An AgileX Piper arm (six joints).
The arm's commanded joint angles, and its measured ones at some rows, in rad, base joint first. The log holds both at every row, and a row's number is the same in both.
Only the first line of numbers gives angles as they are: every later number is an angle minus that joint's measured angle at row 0.
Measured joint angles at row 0: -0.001, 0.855, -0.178, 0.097, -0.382, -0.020
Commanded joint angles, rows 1 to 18: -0.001, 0.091, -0.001, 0.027, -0.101, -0.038; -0.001, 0.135, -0.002, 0.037, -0.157, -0.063; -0.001, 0.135, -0.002, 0.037, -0.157, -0.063; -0.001, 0.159, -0.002, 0.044, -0.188, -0.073; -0.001, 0.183, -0.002, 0.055, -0.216, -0.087; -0.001, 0.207, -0.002, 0.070, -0.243, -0.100; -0.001, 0.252, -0.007, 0.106, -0.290, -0.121; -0.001, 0.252, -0.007, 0.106, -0.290, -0.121; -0.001, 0.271, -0.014, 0.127, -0.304, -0.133; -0.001, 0.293, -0.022, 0.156, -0.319, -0.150; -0.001, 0.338, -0.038, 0.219, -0.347, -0.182; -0.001, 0.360, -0.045, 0.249, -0.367, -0.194; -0.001, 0.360, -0.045, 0.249, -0.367, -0.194; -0.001, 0.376, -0.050, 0.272, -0.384, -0.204; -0.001, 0.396, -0.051, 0.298, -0.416, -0.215; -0.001, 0.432, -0.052, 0.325, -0.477, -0.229; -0.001, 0.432, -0.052, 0.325, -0.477, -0.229; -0.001, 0.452, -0.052, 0.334, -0.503, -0.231
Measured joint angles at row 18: 0.000, 0.413, -0.042, 0.288, -0.414, -0.205
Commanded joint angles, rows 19 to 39: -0.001, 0.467, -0.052, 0.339, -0.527, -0.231; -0.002, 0.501, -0.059, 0.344, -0.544, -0.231; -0.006, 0.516, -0.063, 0.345, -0.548, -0.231; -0.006, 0.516, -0.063, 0.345, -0.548, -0.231; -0.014, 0.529, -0.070, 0.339, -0.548, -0.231; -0.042, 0.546, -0.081, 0.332, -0.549, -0.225; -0.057, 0.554, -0.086, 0.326, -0.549, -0.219; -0.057, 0.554, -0.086, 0.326, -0.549, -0.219; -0.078, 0.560, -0.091, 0.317, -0.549, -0.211; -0.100, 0.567, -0.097, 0.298, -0.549, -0.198; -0.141, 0.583, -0.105, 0.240, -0.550, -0.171; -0.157, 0.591, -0.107, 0.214, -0.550, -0.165; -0.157, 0.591, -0.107, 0.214, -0.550, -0.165; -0.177, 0.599, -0.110, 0.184, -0.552, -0.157; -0.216, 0.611, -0.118, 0.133, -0.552, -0.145; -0.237, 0.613, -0.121, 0.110, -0.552, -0.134; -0.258, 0.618, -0.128, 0.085, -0.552, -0.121; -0.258, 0.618, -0.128, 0.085, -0.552, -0.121; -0.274, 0.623, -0.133, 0.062, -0.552, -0.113; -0.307, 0.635, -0.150, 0.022, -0.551, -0.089; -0.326, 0.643, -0.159, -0.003, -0.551, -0.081
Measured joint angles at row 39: -0.281, 0.630, -0.130, 0.059, -0.537, -0.109
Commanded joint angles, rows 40 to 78: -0.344, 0.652, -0.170, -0.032, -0.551, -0.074; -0.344, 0.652, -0.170, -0.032, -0.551, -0.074; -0.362, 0.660, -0.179, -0.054, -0.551, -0.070; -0.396, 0.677, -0.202, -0.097, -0.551, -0.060; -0.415, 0.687, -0.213, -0.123, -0.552, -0.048; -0.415, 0.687, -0.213, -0.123, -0.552, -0.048; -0.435, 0.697, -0.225, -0.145, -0.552, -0.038; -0.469, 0.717, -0.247, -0.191, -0.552, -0.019; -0.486, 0.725, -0.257, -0.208, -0.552, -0.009; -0.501, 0.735, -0.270, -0.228, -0.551, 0.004; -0.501, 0.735, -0.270, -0.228, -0.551, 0.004; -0.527, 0.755, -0.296, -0.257, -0.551, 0.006; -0.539, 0.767, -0.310, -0.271, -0.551, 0.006; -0.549, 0.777, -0.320, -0.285, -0.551, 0.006; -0.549, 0.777, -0.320, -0.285, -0.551, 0.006; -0.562, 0.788, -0.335, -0.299, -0.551, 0.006; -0.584, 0.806, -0.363, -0.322, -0.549, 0.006; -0.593, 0.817, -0.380, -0.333, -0.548, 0.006; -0.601, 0.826, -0.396, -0.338, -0.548, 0.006; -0.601, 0.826, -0.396, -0.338, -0.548, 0.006; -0.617, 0.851, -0.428, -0.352, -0.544, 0.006; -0.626, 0.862, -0.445, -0.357, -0.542, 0.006; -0.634, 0.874, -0.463, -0.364, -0.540, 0.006; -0.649, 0.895, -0.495, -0.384, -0.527, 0.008; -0.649, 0.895, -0.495, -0.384, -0.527, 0.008; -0.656, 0.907, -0.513, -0.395, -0.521, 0.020; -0.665, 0.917, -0.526, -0.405, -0.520, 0.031; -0.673, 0.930, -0.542, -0.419, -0.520, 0.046; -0.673, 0.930, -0.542, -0.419, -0.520, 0.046; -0.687, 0.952, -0.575, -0.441, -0.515, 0.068; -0.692, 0.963, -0.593, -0.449, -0.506, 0.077; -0.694, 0.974, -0.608, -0.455, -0.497, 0.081; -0.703, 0.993, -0.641, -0.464, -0.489, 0.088; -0.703, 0.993, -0.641, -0.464, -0.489, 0.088; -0.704, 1.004, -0.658, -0.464, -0.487, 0.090; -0.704, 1.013, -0.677, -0.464, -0.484, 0.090; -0.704, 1.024, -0.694, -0.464, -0.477, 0.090; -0.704, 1.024, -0.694, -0.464, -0.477, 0.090; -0.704, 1.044, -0.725, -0.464, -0.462, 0.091
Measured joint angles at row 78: -0.698, 1.025, -0.682, -0.451, -0.476, 0.085
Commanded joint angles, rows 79 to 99: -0.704, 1.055, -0.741, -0.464, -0.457, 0.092; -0.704, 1.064, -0.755, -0.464, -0.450, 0.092; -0.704, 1.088, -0.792, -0.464, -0.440, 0.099; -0.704, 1.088, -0.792, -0.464, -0.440, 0.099; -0.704, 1.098, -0.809, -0.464, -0.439, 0.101; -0.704, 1.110, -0.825, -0.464, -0.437, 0.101; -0.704, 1.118, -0.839, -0.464, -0.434, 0.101; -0.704, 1.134, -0.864, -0.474, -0.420, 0.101; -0.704, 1.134, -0.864, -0.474, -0.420, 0.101; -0.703, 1.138, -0.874, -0.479, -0.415, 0.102; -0.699, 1.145, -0.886, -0.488, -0.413, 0.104; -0.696, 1.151, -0.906, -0.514, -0.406, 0.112; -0.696, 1.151, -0.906, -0.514, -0.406, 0.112; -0.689, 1.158, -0.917, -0.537, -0.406, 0.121; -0.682, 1.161, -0.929, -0.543, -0.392, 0.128; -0.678, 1.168, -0.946, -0.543, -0.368, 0.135; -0.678, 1.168, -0.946, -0.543, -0.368, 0.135; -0.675, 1.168, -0.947, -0.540, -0.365, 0.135; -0.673, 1.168, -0.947, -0.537, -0.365, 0.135; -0.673, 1.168, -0.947, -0.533, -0.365, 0.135; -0.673, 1.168, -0.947, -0.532, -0.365, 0.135
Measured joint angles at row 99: -0.710, 1.160, -0.917, -0.444, -0.317, 0.135
